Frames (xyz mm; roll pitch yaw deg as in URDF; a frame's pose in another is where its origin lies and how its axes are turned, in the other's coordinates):
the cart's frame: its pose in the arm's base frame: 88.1 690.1 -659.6 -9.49 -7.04 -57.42
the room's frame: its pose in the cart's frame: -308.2 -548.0 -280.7 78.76 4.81 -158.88
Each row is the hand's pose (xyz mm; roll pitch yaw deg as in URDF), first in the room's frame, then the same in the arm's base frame.
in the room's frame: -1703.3 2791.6 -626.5 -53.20 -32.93 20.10
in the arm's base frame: 142.5 -647.1 2118.9 43.69 -10.11 110.79
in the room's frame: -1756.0 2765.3 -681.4 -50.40 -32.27 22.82
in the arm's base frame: 155.9 -724.3 2100.2 47.89 -12.46 111.15
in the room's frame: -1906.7 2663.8 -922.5 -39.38 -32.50 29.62
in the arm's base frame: 147.8 -1015.6 2021.3 62.90 -18.07 109.86
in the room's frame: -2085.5 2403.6 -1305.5 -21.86 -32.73 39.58
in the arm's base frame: 97.1 -1451.6 1789.6 86.79 -26.10 107.21
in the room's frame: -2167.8 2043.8 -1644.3 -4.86 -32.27 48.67
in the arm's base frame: 5.3 -1804.3 1445.8 110.07 -33.38 104.42
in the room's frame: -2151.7 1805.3 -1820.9 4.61 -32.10 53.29
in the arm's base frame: -84.5 -1958.3 1208.0 123.13 -36.95 102.46
